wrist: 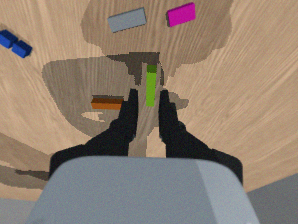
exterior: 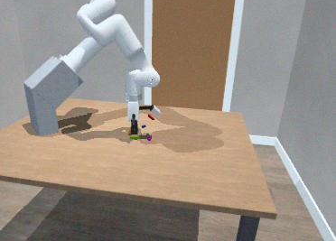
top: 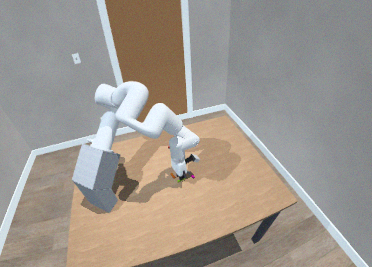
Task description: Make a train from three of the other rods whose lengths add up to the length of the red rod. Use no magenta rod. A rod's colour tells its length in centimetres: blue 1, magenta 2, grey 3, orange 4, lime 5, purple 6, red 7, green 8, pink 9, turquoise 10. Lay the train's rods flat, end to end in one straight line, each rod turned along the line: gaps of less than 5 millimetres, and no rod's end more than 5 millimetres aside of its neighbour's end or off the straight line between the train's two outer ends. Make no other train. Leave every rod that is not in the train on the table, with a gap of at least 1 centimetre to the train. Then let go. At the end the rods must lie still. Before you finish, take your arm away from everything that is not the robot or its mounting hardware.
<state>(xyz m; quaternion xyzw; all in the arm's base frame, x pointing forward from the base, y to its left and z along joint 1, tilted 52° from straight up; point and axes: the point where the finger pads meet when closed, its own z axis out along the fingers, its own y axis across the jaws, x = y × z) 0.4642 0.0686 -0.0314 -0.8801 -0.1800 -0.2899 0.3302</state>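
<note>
My hand is 40 mm above the lime rod. Also, from my hand: orange rod: 50 mm behind, 40 mm below, 30 mm to the left; grey rod: 50 mm to the left, 40 mm below, 40 mm ahead; magenta rod: 70 mm ahead, 40 mm below, 20 mm to the left.
</note>
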